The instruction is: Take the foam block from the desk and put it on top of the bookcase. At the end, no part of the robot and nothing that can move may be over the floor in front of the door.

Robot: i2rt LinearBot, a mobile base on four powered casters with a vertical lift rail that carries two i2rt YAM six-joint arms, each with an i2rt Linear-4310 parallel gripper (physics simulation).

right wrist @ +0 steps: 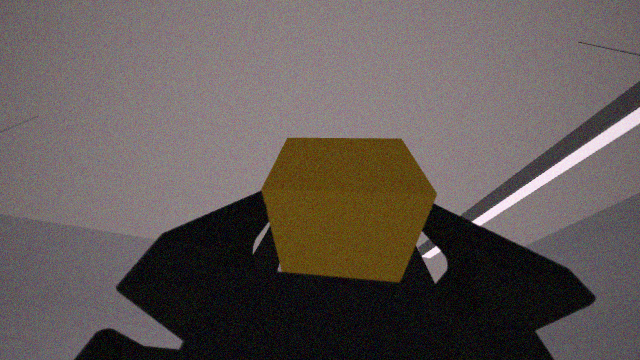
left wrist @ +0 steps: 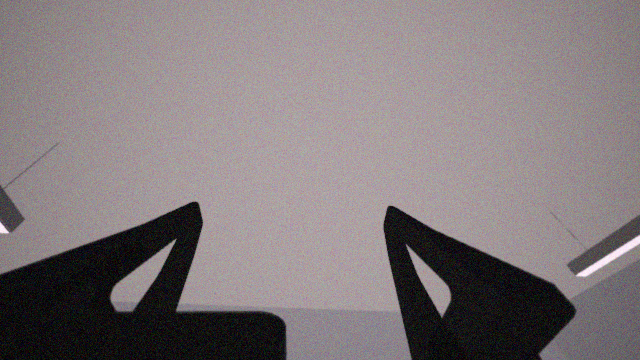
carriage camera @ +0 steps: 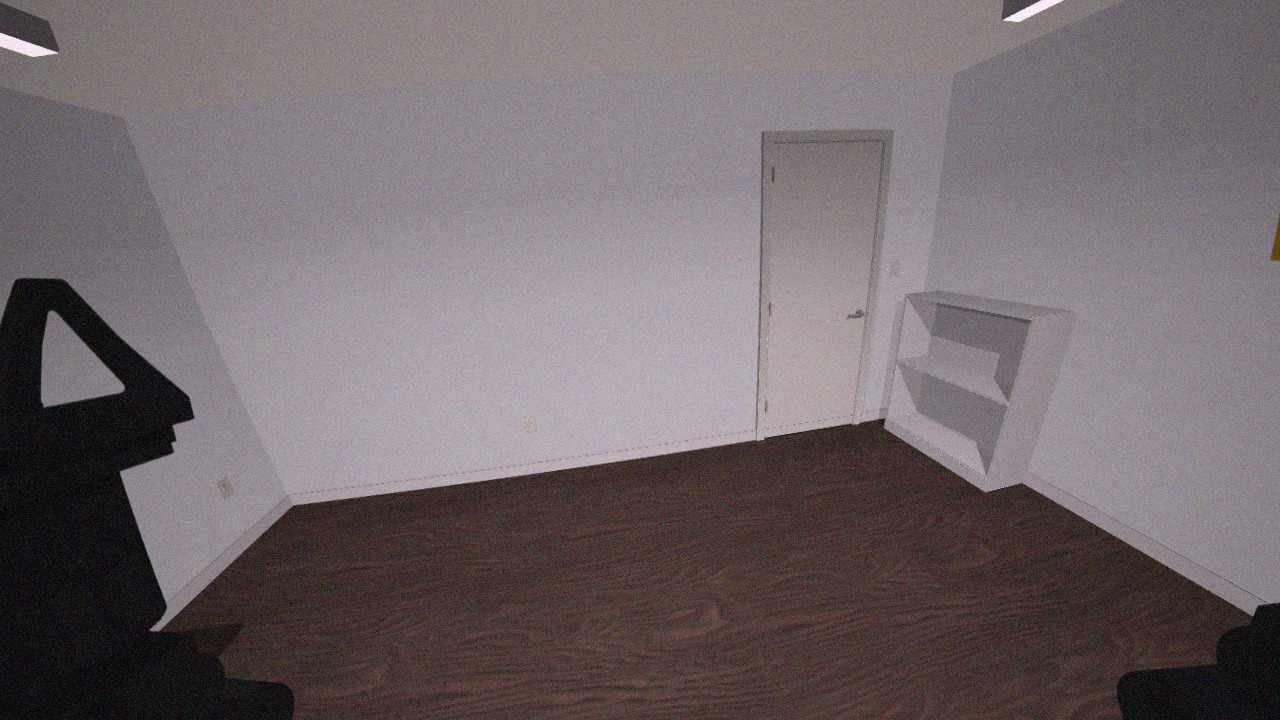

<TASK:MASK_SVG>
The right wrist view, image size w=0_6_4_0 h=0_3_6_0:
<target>right gripper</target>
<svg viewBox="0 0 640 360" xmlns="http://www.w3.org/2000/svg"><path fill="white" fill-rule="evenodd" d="M74 360L554 360L536 333L536 330L594 303L596 297L567 267L434 203L422 232L445 255L447 260L447 270L436 284L416 246L400 282L277 272L279 258L270 226L253 254L255 240L269 222L262 191L259 191L162 233L116 286L120 294L183 341L180 349L143 346L118 331L107 328L96 332Z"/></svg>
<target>yellow foam block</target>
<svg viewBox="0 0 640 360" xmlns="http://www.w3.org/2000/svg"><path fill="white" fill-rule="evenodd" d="M287 138L261 188L282 272L400 282L437 196L436 191L403 140L400 138Z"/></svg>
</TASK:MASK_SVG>
